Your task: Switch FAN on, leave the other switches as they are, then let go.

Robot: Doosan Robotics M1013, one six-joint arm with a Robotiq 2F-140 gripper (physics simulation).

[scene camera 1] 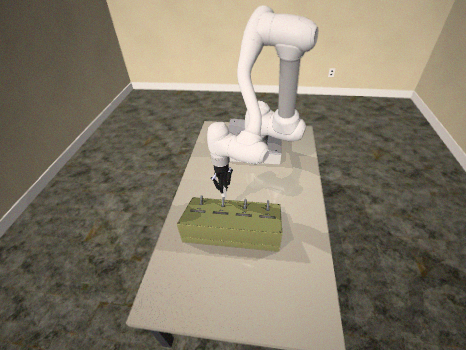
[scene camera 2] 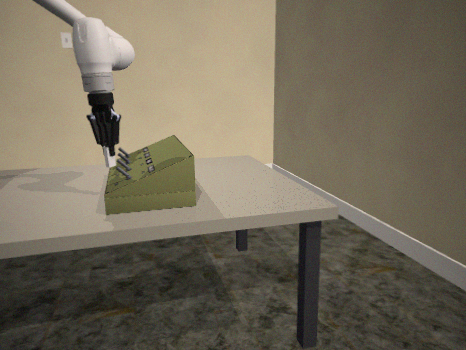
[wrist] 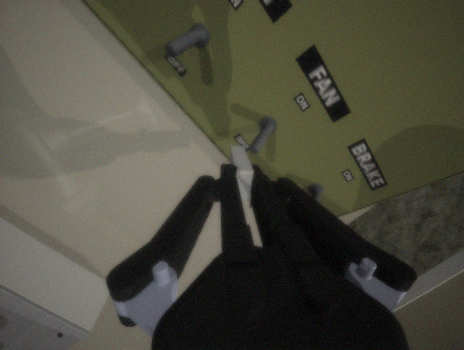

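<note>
The green sloped switch box (scene camera 1: 230, 237) (scene camera 2: 150, 196) (wrist: 410, 95) stands on the table. The FAN lever (scene camera 1: 223, 201) (wrist: 264, 134) is second from the left in the first scene view and leans toward its OFF label, on the side away from the FAN name plate (wrist: 323, 83). My gripper (scene camera 1: 224, 193) (scene camera 2: 109, 161) (wrist: 236, 158) is shut and empty. Its pale fingertips are close together at the lower edge of the box, beside the free end of the FAN lever. Whether they touch the lever I cannot tell.
The neighbouring lever (wrist: 187, 40) leans to its OFF label. The BRAKE lever (wrist: 316, 190) is partly hidden behind a gripper finger, near the BRAKE name plate (wrist: 367, 165). The box stands on the pale table (scene camera 1: 240, 295) (scene camera 2: 260, 200), and the arm's base is behind it.
</note>
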